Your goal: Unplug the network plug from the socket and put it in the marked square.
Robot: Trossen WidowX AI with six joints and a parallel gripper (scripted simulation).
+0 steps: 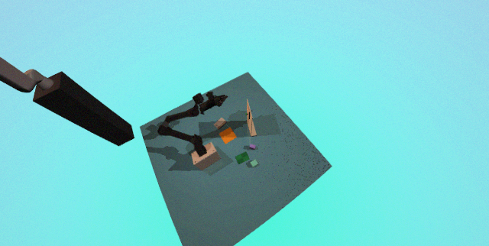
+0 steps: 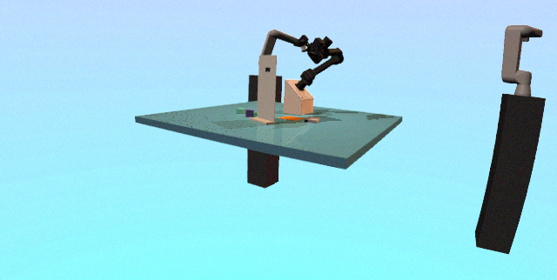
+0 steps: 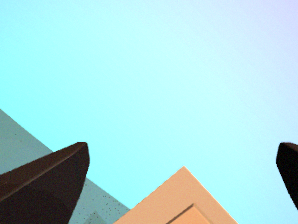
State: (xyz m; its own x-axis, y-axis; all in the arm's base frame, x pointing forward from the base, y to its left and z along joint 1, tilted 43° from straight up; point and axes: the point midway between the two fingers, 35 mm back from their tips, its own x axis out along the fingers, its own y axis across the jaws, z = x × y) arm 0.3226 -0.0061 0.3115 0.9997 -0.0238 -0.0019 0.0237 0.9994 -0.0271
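Now: the network plug 90 mm ahead of my gripper tip, 150 mm to the right of it and 130 mm below it. From my gripper tip the other things lie so: upright tan panel: 110 mm ahead, 150 mm to the right, 240 mm below; purple cube: 30 mm ahead, 330 mm to the right, 390 mm below; orange marked square: 100 mm behind, 110 mm to the right, 410 mm below.
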